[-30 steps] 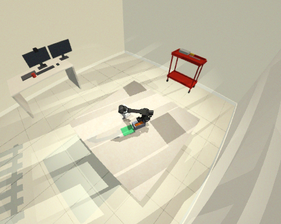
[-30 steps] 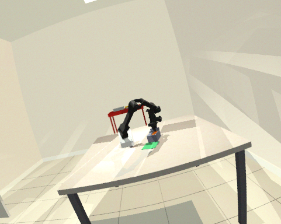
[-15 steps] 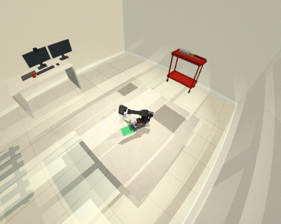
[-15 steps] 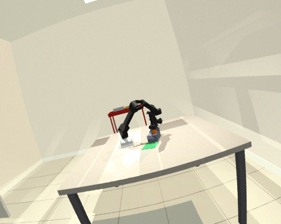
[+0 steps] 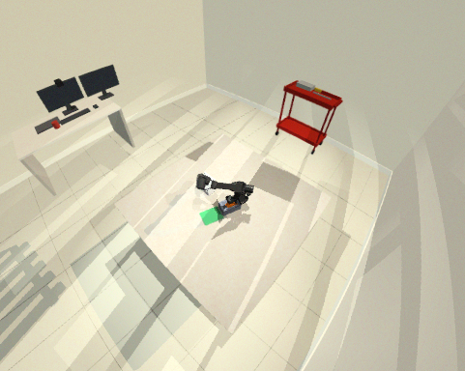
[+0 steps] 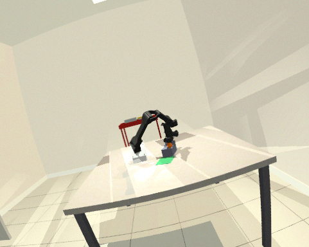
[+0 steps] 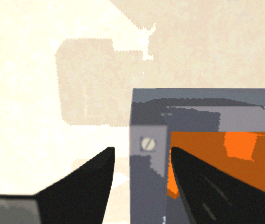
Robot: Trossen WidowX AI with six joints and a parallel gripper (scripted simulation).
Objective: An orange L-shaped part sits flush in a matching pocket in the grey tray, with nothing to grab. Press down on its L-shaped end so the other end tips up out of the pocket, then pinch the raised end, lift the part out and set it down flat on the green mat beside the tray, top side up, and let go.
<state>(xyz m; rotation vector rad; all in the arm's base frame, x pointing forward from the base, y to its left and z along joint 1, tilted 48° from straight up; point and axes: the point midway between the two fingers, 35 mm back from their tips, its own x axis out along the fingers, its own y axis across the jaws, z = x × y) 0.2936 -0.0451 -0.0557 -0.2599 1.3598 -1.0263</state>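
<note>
Now: the orange L-shaped part 4 cm to the right of my gripper tip and 2 cm behind it. Round my gripper tip: green mat (20 cm to the right, 11 cm behind, 5 cm below).
</note>
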